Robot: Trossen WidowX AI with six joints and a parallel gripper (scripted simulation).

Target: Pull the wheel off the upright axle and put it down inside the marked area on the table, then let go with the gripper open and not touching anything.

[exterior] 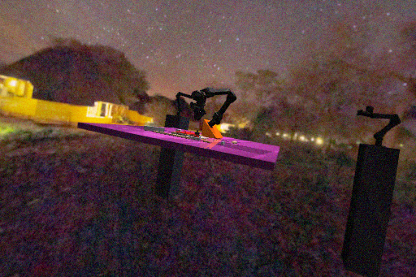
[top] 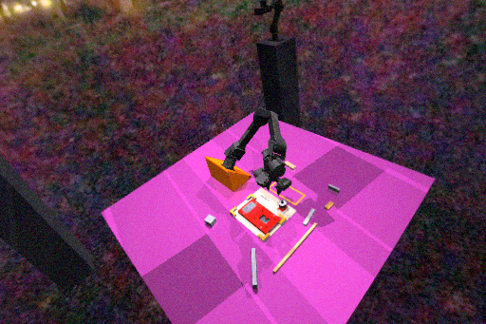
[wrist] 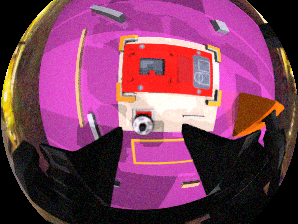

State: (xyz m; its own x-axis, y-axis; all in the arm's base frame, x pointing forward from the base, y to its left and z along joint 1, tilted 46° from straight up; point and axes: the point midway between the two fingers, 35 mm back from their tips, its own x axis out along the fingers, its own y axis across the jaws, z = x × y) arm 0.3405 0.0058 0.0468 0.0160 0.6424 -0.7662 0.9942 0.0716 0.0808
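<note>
Right now my gripper tip is 2 cm short of the grey wheel, 3 cm to the right of it and 10 cm above it. The rest, counted from my gripper tip: upright axle (1 cm ahead, 4 cm to the left, 10 cm below); then wooden stick (21 cm ahead, 8 cm to the right, 13 cm below); then grey cube (19 cm behind, 28 cm to the right, 12 cm below).
</note>
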